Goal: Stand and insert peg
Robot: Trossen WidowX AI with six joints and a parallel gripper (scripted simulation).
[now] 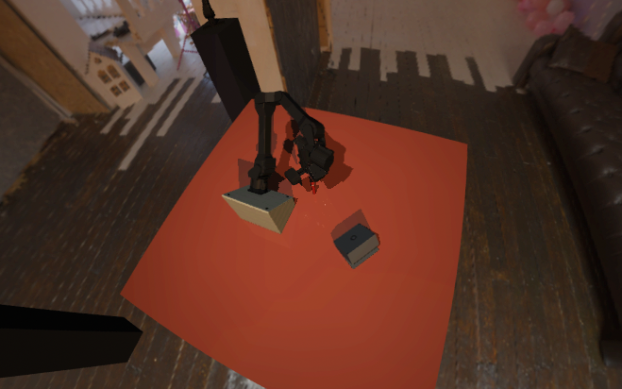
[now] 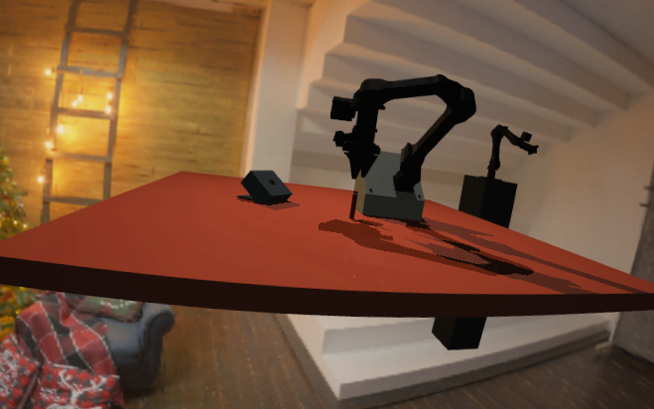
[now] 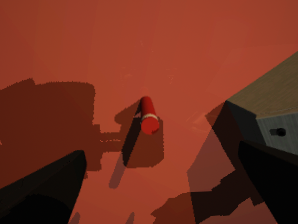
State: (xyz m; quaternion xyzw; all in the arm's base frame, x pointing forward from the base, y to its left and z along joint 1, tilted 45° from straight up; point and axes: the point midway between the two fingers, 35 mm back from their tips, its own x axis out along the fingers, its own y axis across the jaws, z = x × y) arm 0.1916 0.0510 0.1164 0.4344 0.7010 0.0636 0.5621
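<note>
The red peg is 60 mm below my gripper tip. Also, from my gripper tip: dark sloped panel 250 mm ahead, 170 mm to the right, 80 mm below.
</note>
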